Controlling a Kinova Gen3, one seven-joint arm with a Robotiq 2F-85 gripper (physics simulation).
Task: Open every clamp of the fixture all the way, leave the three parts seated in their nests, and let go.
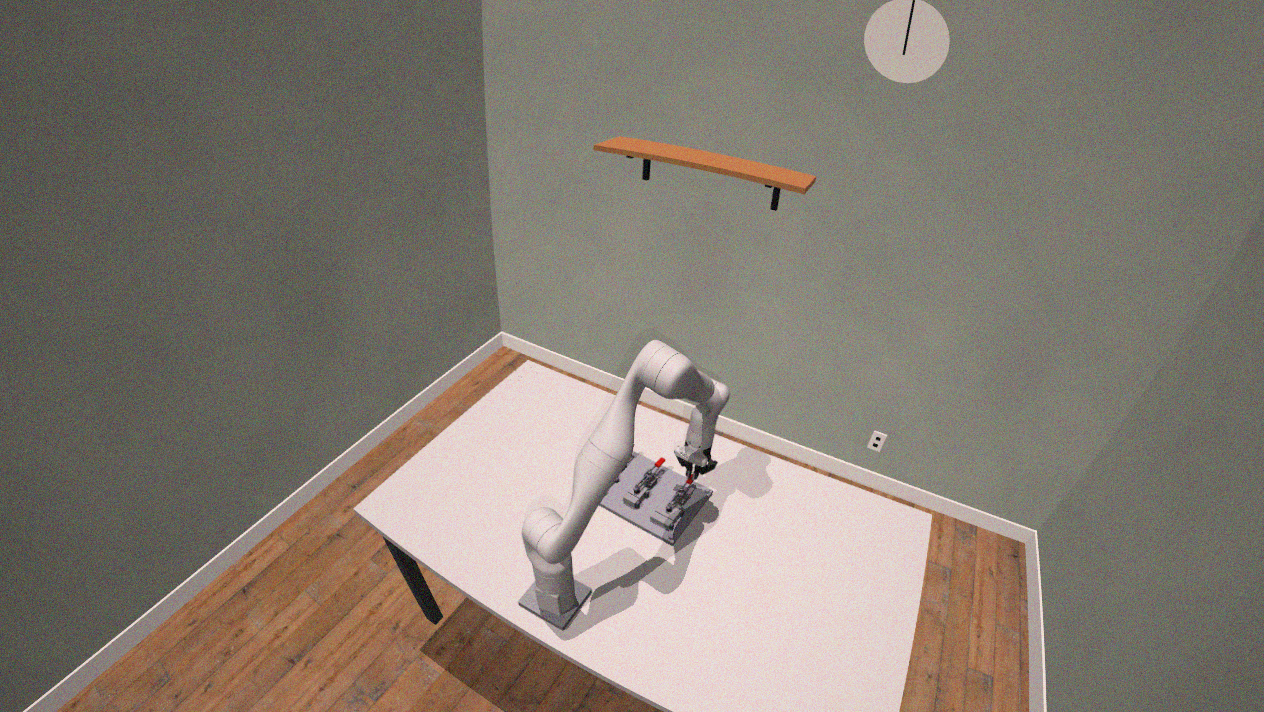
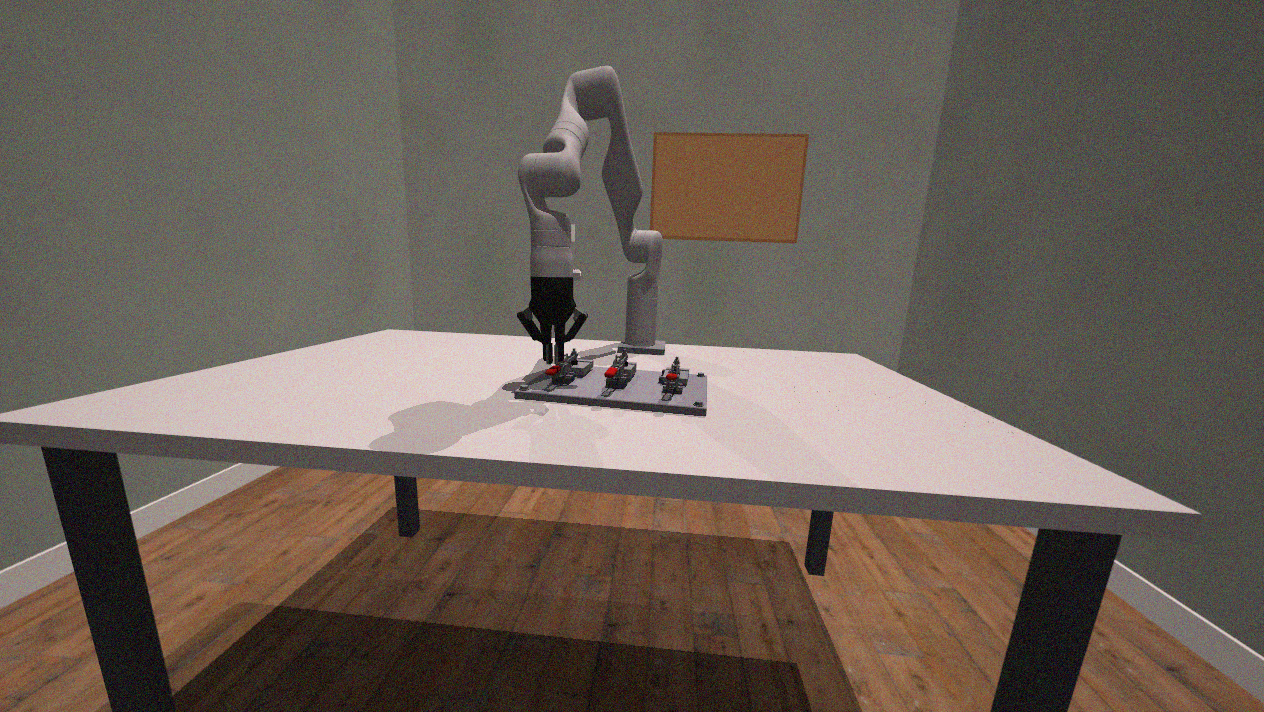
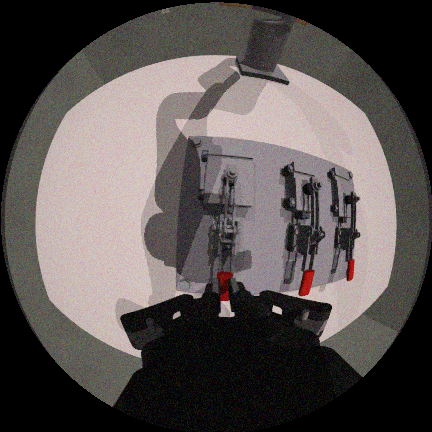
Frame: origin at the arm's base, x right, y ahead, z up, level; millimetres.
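Where they show: gripper, fingertip midpoint: [image 1: 691, 477] [image 2: 553, 363] [image 3: 223, 285]; arm's base, origin of the base link: [image 1: 557, 597] [image 2: 640, 343] [image 3: 258, 64].
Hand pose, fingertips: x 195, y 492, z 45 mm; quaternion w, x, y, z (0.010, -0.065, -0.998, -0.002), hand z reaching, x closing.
Observation:
Each offset is from my fingertips to the top centre of the thing. "*": to the spot under its first point. Level surfaces: height alone.
A grey fixture plate @[dx -127, dy -56, dz -48 mm] [image 1: 700, 507] [image 2: 638, 397] [image 3: 266, 245] lies on the white table @[dz -63 mm] [image 1: 795, 575] [image 2: 352, 389] and carries three toggle clamps with red handles. My gripper [image 1: 692, 475] [image 2: 553, 356] [image 3: 223, 285] is shut, pointing down at the left clamp @[* dx -12, dy -63, dz -6 mm] [image 3: 225, 225]. That clamp's red handle @[dx +0, dy +4, dz -6 mm] [image 3: 224, 278] [image 2: 550, 369] shows right at my fingertips, tilted up. The middle clamp @[dx -120, dy -28, dz +14 mm] [image 3: 306, 233] and the right clamp @[* dx -222, dy -3, dz -14 mm] [image 3: 348, 238] have their red handles @[dx -108, dy +29, dz -1 mm] [image 3: 306, 282] @[* dx -210, dy +46, dz -2 mm] [image 3: 350, 268] lying low toward me. A flat grey part @[dx -30, dy -127, dz -27 mm] [image 3: 241, 177] sits under the left clamp's pad. The other two parts are mostly hidden by their clamps.
The arm's base [image 1: 555, 603] [image 2: 642, 343] [image 3: 264, 68] stands on the table behind the fixture. The table's edges lie well away from the plate on all sides. A wooden shelf [image 1: 707, 163] and a cork board [image 2: 728, 185] hang on the walls.

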